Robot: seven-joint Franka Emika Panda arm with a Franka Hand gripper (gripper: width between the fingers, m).
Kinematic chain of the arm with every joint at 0, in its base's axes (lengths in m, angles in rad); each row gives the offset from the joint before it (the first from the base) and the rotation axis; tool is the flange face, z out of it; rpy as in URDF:
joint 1: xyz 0 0 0.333 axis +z
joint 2: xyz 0 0 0 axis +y
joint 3: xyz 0 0 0.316 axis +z
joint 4: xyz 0.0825 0 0 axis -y
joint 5: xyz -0.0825 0 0.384 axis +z
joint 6: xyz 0 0 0 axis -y
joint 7: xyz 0.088 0 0 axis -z
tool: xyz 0 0 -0.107 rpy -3.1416 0 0
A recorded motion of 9 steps. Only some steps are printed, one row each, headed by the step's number.
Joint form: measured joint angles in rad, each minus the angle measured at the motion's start. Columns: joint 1, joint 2, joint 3, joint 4, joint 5, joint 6, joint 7.
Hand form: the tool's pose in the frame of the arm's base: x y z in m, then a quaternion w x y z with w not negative. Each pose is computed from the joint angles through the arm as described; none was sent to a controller.
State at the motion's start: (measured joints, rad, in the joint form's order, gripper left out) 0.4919 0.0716 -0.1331 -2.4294 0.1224 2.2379 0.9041
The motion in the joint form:
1: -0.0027 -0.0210 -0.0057 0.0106 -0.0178 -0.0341 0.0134
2: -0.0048 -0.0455 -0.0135 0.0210 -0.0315 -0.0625 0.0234
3: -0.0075 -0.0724 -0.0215 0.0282 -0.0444 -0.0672 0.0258
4: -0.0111 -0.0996 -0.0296 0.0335 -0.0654 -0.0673 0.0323
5: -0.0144 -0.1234 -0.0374 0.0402 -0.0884 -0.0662 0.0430
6: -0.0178 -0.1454 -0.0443 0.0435 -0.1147 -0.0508 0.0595
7: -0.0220 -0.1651 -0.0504 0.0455 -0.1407 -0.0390 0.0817
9: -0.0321 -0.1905 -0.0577 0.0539 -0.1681 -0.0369 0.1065
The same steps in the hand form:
1: 0.4301 0.1606 0.2693 0.05054 0.94023 -0.31211 -0.12651
2: 0.4331 0.1569 0.2826 0.05068 0.93944 -0.31595 -0.12268
3: 0.4378 0.1530 0.2974 0.04361 0.94075 -0.31780 -0.10993
4: 0.4422 0.1481 0.3119 0.03843 0.94201 -0.31984 -0.09402
5: 0.4466 0.1431 0.3255 0.03460 0.94250 -0.32320 -0.07764
6: 0.4512 0.1384 0.3381 0.02950 0.94241 -0.32831 -0.05653
7: 0.4545 0.1333 0.3489 0.02652 0.94067 -0.33613 -0.03818
9: 0.4592 0.1249 0.3645 0.02262 0.93695 -0.34821 -0.01894

